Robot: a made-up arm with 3 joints.
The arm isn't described. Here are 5 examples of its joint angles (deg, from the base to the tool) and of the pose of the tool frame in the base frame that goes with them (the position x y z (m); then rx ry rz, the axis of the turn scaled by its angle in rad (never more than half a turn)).
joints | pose
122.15 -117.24 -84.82 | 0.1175 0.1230 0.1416 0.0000 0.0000 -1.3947
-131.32 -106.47 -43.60 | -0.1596 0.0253 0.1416 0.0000 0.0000 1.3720
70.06 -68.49 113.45 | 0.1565 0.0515 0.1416 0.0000 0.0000 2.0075
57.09 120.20 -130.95 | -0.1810 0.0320 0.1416 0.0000 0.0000 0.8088
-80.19 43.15 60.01 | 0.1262 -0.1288 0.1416 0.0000 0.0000 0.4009
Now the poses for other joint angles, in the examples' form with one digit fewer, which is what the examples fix.
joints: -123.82 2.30 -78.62
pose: -0.050 -0.242 0.142 0.000 0.000 2.790
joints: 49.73 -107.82 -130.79
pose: 0.165 -0.085 0.142 0.000 0.000 2.987
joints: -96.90 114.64 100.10
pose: 0.153 -0.037 0.142 0.000 0.000 2.057
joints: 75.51 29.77 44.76
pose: -0.045 0.173 0.142 0.000 0.000 2.619
